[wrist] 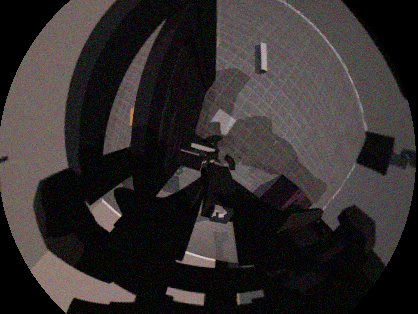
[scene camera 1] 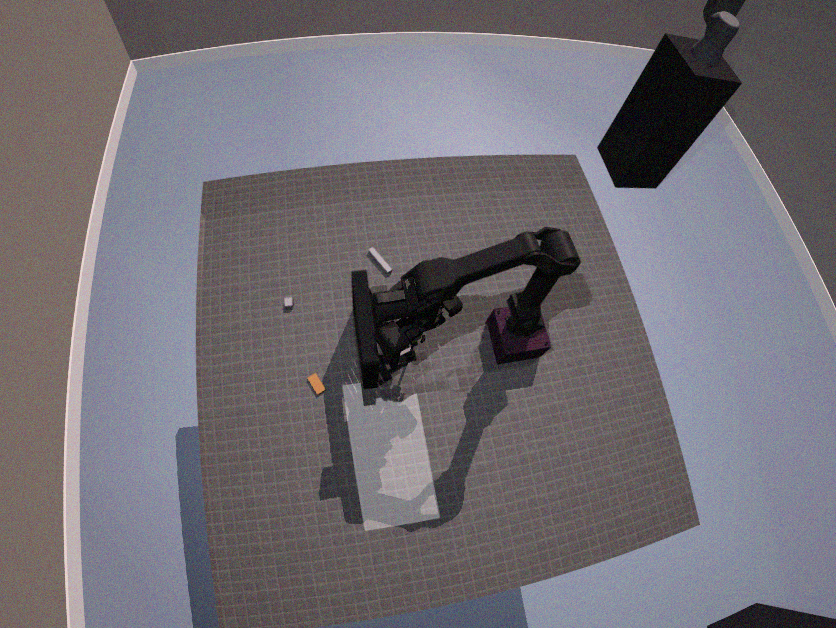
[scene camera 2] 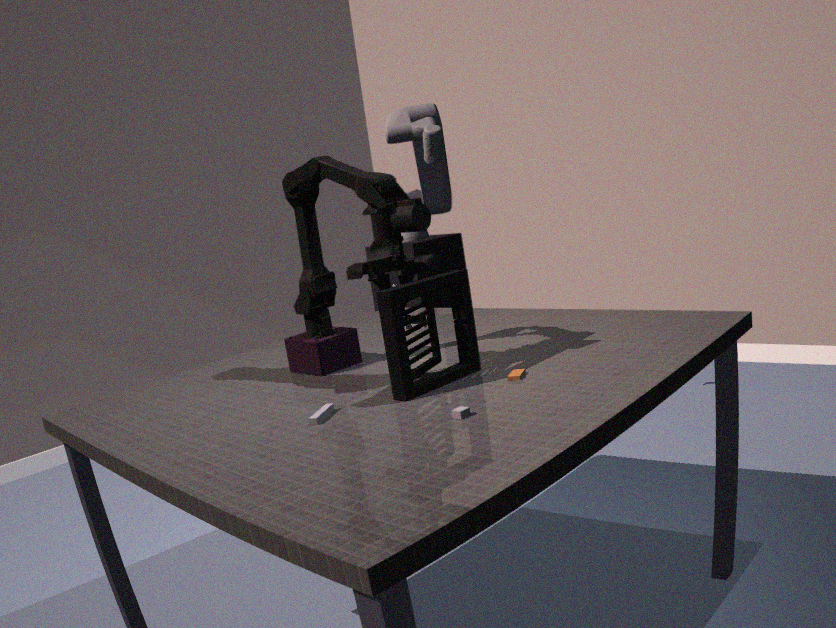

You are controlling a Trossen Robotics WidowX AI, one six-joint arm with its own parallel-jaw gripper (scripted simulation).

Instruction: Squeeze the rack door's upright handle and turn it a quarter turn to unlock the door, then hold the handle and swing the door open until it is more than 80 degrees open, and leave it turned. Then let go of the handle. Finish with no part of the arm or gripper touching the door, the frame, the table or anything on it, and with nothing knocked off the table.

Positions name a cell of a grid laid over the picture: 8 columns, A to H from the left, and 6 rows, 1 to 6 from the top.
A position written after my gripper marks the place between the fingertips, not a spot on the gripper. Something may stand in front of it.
my gripper: wrist E4; scene camera 1 D4; scene camera 2 D3
